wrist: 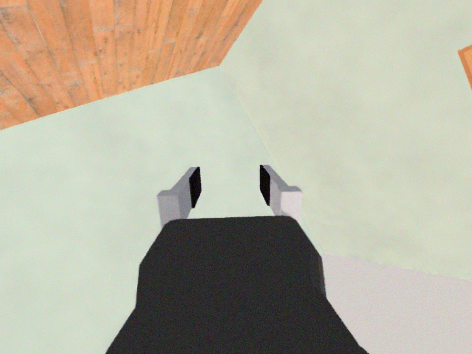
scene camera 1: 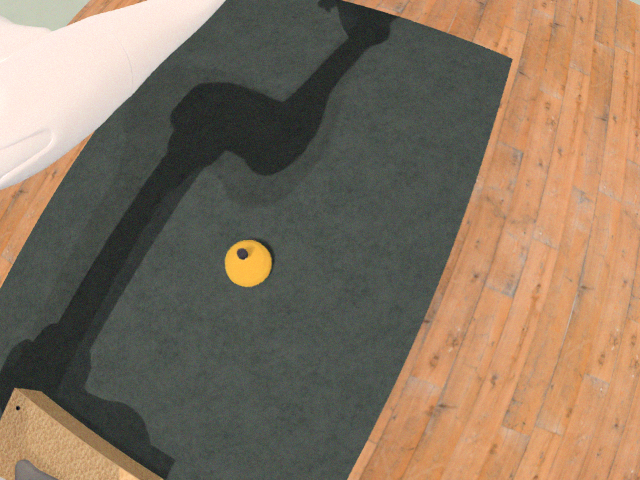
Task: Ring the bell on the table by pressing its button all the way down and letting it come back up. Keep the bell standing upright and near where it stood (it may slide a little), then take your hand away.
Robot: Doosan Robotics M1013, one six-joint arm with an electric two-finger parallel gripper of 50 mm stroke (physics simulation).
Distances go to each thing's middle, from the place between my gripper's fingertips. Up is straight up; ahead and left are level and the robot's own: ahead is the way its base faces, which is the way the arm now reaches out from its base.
I see the yellow bell (scene camera 1: pixel 253 270) 750 mm behind my hand, 240 mm below it and 130 mm to the right of it.
